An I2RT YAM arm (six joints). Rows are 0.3 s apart.
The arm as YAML. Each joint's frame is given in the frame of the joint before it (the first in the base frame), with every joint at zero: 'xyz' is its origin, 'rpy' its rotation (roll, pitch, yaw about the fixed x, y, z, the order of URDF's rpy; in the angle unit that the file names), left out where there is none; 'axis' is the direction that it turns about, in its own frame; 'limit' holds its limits. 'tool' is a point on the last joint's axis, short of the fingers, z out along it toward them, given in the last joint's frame.
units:
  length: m
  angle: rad
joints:
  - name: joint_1
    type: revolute
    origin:
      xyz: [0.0, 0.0, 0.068]
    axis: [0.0, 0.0, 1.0]
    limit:
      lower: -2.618
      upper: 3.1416
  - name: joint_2
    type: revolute
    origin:
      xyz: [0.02, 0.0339, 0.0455]
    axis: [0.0, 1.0, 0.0]
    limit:
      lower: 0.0
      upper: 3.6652
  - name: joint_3
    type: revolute
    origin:
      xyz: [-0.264, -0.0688, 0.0]
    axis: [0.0, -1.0, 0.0]
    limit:
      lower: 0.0
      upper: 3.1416
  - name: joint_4
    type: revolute
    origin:
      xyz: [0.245, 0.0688, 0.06]
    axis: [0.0, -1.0, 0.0]
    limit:
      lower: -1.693
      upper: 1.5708
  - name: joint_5
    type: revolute
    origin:
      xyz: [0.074, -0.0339, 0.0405]
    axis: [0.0, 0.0, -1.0]
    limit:
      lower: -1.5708
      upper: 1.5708
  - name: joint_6
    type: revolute
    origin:
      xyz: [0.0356, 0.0, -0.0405]
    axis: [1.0, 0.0, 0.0]
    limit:
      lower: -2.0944
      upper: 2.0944
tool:
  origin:
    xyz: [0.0, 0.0, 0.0]
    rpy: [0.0, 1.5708, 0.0]
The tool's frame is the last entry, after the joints.
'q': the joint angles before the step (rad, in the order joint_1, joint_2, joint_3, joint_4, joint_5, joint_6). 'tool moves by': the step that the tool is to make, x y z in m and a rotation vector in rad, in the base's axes. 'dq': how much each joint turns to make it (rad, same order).
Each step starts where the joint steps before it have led.
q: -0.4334, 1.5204, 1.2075, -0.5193, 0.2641, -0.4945
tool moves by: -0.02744, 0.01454, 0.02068, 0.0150, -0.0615, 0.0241
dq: 0.0004, -0.1360, -0.0500, -0.0389, -0.0449, 0.0104
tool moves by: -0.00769, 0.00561, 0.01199, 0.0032, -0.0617, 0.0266
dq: 0.0019, -0.0512, -0.0085, 0.0112, -0.0377, 0.0040
